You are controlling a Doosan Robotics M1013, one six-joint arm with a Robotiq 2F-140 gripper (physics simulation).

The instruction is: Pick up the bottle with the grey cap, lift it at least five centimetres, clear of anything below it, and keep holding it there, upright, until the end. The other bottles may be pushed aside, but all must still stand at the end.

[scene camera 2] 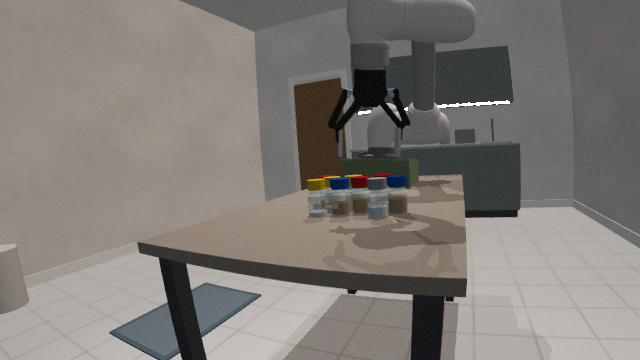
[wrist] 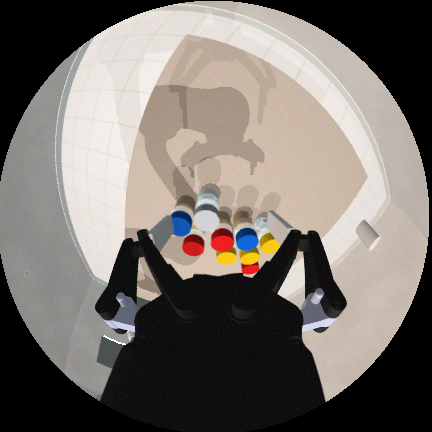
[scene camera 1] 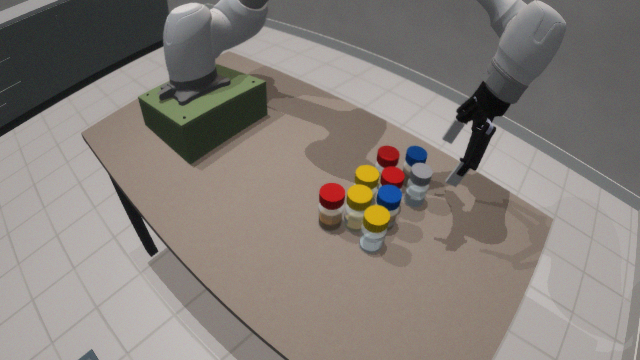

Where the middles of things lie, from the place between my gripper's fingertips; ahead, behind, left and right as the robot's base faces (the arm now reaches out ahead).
The grey-capped bottle point(scene camera 1: 417, 186) lies 120 mm below my hand and 60 mm behind it. From my hand the other things lie so: yellow-capped bottle point(scene camera 1: 376, 218) (190 mm to the right, 120 mm below, 50 mm behind).
